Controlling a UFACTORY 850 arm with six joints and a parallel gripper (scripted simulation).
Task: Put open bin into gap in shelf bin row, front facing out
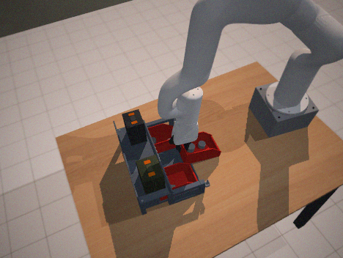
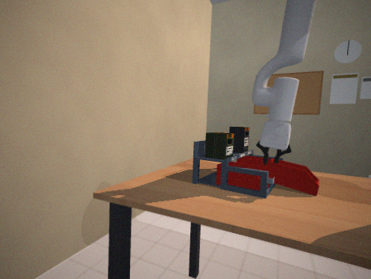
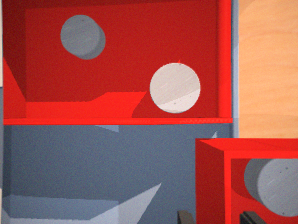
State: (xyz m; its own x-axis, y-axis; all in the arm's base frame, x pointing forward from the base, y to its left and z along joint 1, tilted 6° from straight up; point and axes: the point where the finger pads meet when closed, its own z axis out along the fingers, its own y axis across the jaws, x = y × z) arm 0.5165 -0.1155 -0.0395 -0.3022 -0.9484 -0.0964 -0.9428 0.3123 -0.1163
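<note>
Now: hand 100 mm short of the blue-grey shelf, 30 mm to the left of it and 30 mm above it. From my hand the other things lie so: grey disc: 90 mm to the right, 80 mm below.
</note>
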